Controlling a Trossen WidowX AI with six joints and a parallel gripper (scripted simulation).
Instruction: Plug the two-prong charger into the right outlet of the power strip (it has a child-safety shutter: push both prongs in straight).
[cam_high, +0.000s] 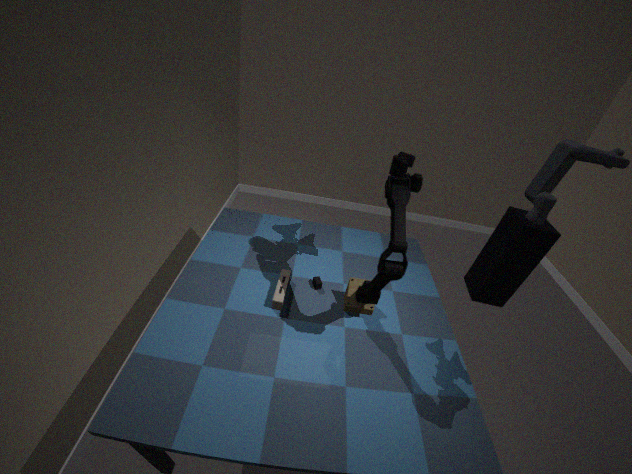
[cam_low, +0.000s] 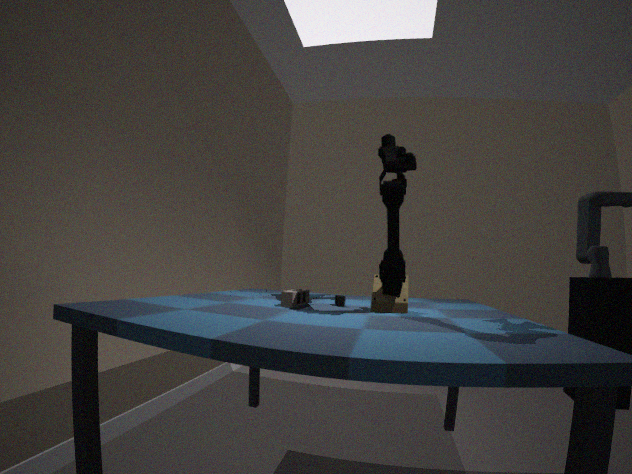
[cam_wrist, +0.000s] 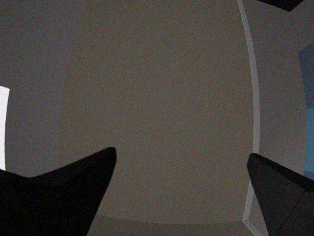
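The dark two-prong charger lies 250 mm ahead of my gripper tip, 150 mm to the left of it and 570 mm below it.
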